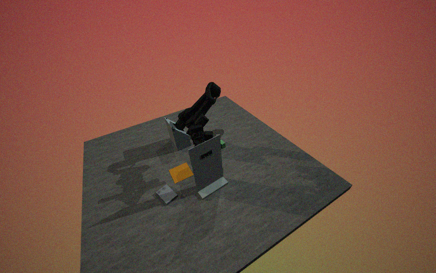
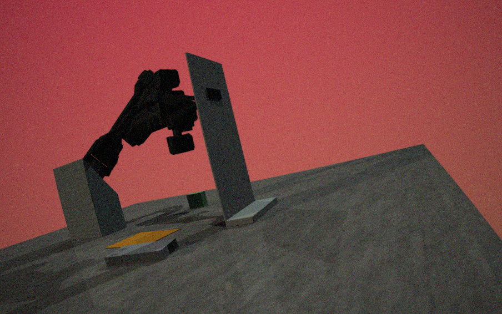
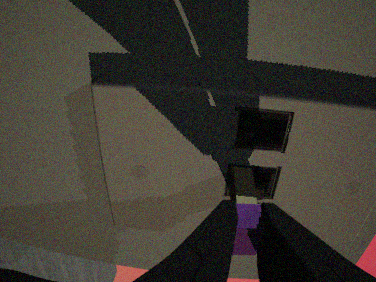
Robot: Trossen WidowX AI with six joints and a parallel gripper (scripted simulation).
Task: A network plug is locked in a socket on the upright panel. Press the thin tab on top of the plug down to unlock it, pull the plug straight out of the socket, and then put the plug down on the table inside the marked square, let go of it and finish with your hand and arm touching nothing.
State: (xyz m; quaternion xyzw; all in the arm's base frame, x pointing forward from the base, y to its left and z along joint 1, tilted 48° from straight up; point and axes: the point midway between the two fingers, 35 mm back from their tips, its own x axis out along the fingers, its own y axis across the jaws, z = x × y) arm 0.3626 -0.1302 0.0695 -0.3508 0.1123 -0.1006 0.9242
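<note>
My gripper tip is 24 cm above the orange marked square, 16 cm past it and 9 cm to the left of it. From my gripper tip the other things lie so: upright grey panel: 10 cm below, 4 cm ahead; network plug: 1 cm ahead; flat grey slab: 24 cm below, 23 cm to the right, 7 cm behind.
</note>
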